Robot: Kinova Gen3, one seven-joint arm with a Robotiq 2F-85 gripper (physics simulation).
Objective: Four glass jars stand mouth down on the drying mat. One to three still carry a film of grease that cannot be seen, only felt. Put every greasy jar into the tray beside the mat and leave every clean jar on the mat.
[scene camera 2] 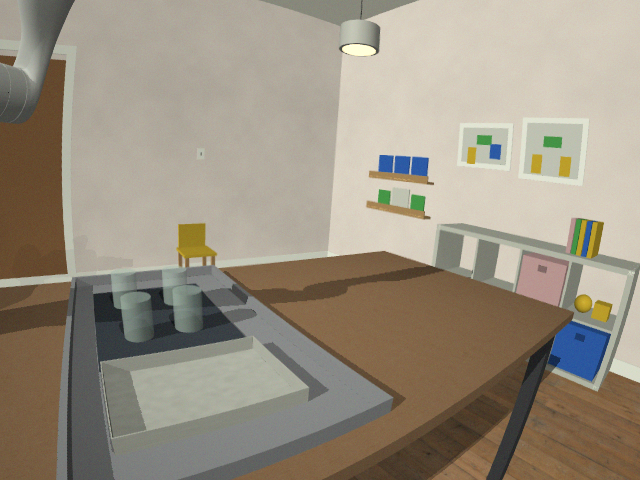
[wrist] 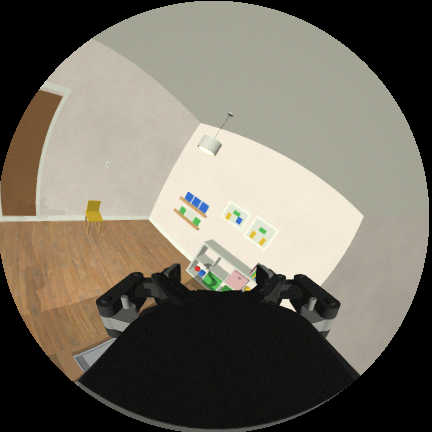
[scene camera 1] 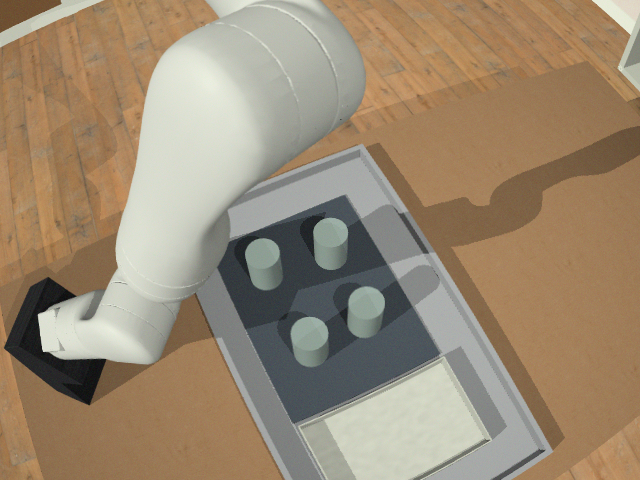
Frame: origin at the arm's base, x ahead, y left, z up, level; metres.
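Seen in the pictures: gripper, between the fingertips: (wrist: 218,273); arm's base, origin of its link: (scene camera 1: 64,331).
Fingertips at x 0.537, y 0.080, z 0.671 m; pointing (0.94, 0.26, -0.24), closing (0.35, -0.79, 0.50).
Offsets run from my fingertips to a thing's top centre. Level surfaces: height alone.
Four pale green glass jars stand mouth down on the dark drying mat @[dz -0.947 m] (scene camera 1: 341,379) (scene camera 2: 116,348): a back left jar @[dz -0.860, dx -0.154, dy +0.004 m] (scene camera 1: 263,264) (scene camera 2: 124,291), a back right jar @[dz -0.860, dx -0.021, dy -0.016 m] (scene camera 1: 330,243) (scene camera 2: 174,285), a front left jar @[dz -0.860, dx -0.152, dy -0.181 m] (scene camera 1: 310,342) (scene camera 2: 137,317) and a front right jar @[dz -0.860, dx -0.035, dy -0.176 m] (scene camera 1: 366,312) (scene camera 2: 188,308). They stand apart and look alike; no grease shows. The cream tray @[dz -0.920, dx -0.100, dy -0.418 m] (scene camera 1: 403,418) (scene camera 2: 217,419) beside the mat holds no jar. My gripper (wrist: 218,273) is open and empty in the wrist view, facing the room, away from the jars. It does not show in either scene view.
A grey raised-edge base @[dz -0.950 m] (scene camera 1: 496,382) (scene camera 2: 346,387) (wrist: 97,356) carries the mat and tray. The white arm (scene camera 1: 206,134) rises at the left, beside a black block (scene camera 1: 77,387). A shelf unit (scene camera 2: 496,237) and a yellow chair (scene camera 2: 192,237) (wrist: 94,212) stand beyond the table.
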